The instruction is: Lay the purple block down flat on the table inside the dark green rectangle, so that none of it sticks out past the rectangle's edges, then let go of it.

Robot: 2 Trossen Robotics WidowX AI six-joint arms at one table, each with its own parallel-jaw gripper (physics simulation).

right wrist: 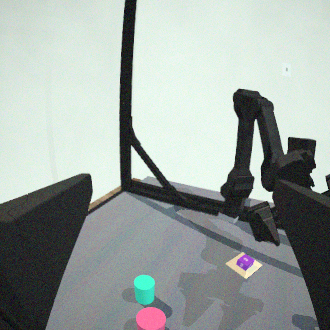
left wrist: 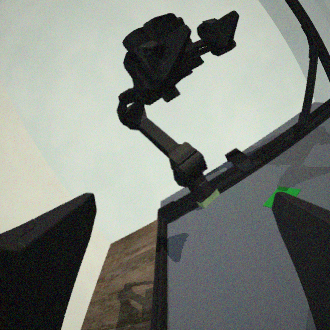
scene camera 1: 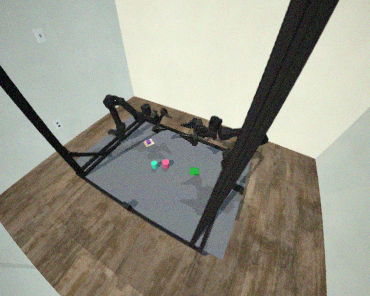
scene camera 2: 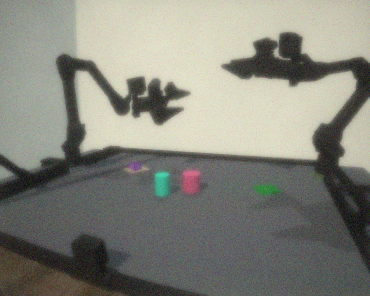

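The purple block lies on a pale beige square at the left of both scene views. The dark green rectangle lies flat on the table, right of two cylinders in the scene views; no block is on it. My left gripper is open and empty, high above the table, and points toward the right in scene camera 2. My right gripper is open and empty, also high, and points toward the left there. Both are well apart from the block.
A turquoise cylinder and a pink cylinder stand upright side by side between the block and the green rectangle. Dark frame posts rise at the table's corners.
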